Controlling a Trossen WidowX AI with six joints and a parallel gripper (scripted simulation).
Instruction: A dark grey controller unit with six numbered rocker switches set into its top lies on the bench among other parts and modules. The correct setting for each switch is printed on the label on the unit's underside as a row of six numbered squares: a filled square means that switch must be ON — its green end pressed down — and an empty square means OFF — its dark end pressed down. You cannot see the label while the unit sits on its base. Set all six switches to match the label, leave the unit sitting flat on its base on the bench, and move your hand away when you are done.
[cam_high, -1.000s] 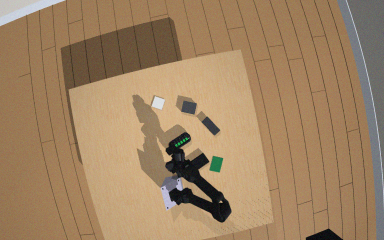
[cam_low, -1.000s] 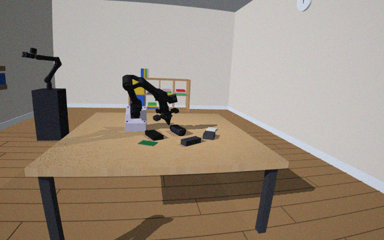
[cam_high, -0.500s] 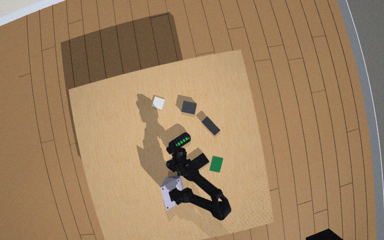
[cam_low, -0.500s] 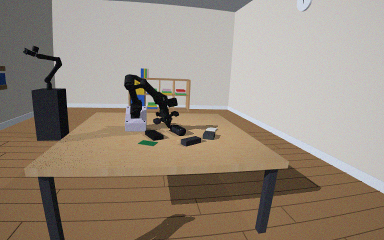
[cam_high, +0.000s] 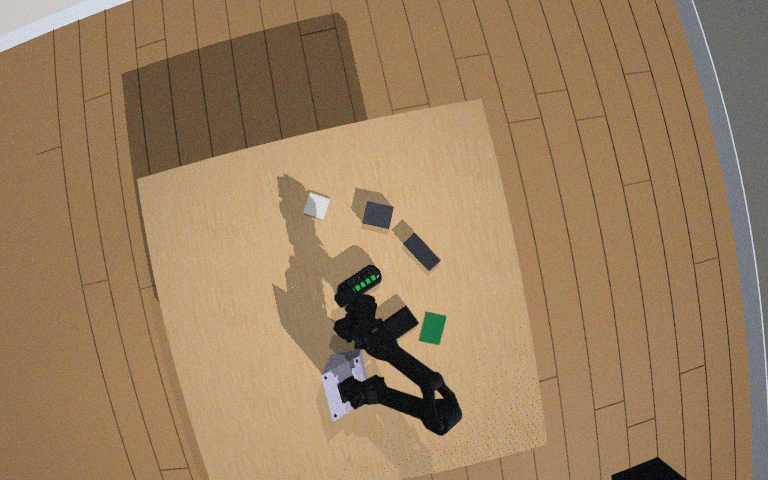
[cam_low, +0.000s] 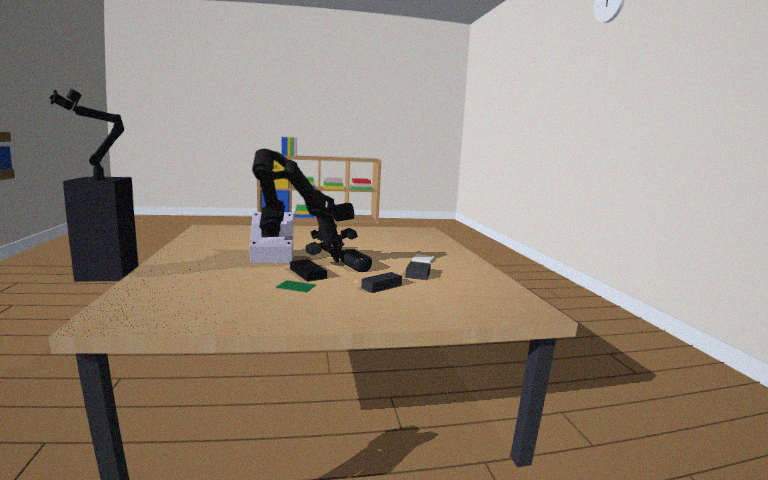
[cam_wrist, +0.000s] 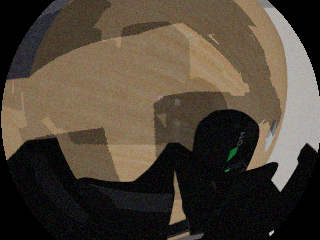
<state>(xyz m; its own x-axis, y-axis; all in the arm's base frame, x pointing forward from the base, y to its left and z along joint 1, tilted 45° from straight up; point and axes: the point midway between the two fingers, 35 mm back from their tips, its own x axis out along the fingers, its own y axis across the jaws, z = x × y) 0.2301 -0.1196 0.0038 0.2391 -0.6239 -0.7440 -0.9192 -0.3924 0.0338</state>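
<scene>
My gripper tip is now 260 mm short of the dark grey square block, 140 mm to the left of it and 10 mm below it. From my gripper tip the other things lie so: dark grey oblong block 250 mm to the right, 110 mm ahead, 10 mm above; black block 110 mm behind, 100 mm to the right; green card 230 mm to the right, 160 mm behind, 10 mm below.
</scene>
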